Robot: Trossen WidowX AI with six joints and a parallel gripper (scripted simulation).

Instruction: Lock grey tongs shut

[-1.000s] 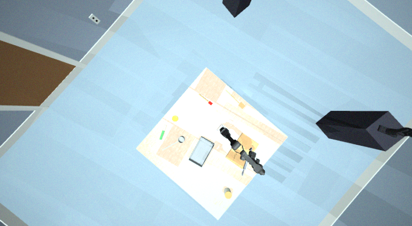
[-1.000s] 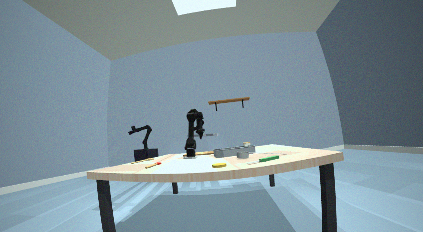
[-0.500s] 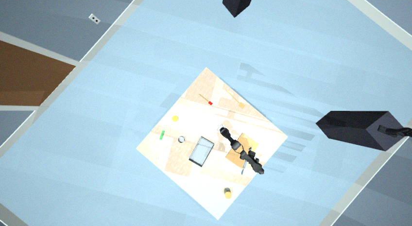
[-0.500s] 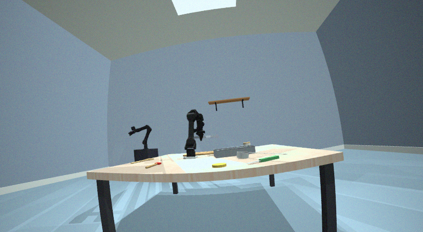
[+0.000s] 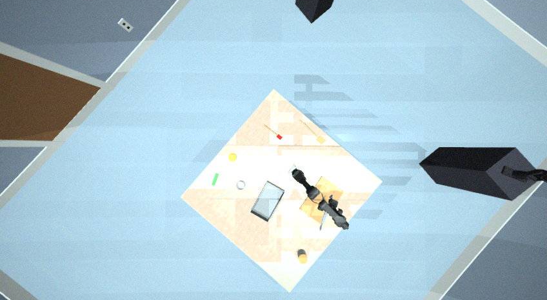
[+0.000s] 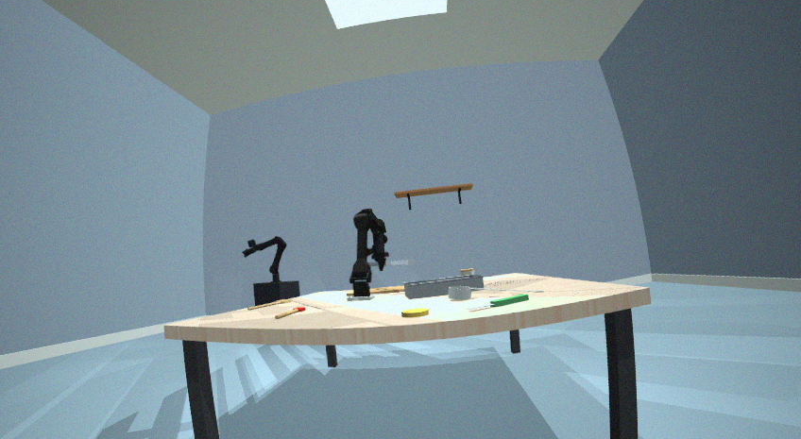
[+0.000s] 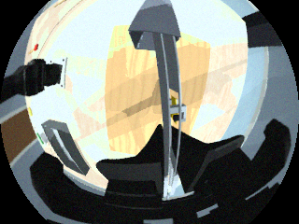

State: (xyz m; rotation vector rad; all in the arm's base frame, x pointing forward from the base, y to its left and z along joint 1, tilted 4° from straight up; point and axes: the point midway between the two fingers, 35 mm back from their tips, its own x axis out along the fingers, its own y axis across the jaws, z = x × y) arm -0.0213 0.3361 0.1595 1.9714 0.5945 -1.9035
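The wooden board is 11 cm below my gripper tip. The rest, counted from my gripper tip: green-handled tool: 58 cm ahead, 79 cm to the right, 11 cm below; then red-tipped stick: 6 cm behind, 74 cm to the right, 11 cm below; then roasting tin: 37 cm ahead, 32 cm to the right, 9 cm below.
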